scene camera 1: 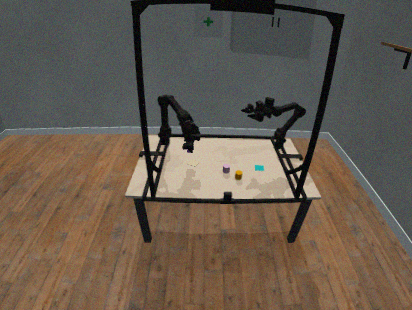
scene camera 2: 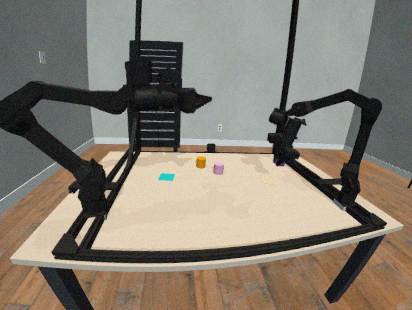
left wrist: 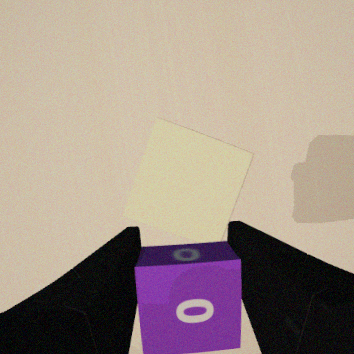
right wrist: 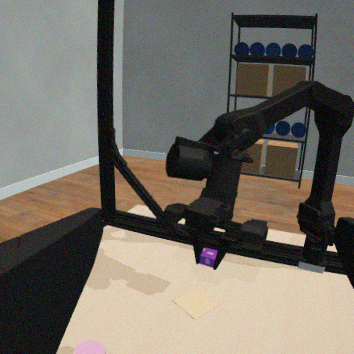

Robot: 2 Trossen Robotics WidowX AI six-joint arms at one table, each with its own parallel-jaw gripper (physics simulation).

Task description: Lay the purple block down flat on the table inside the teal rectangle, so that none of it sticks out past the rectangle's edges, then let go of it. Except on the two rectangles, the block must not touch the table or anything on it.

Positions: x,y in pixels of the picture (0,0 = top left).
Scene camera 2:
my left gripper: 275,164
my right gripper: 204,97
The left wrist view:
my left gripper: 183,235
purple block: 184,291, held by my left gripper
pale tan rectangle: 187,183
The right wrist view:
my left gripper: 205,265
my right gripper: 222,225
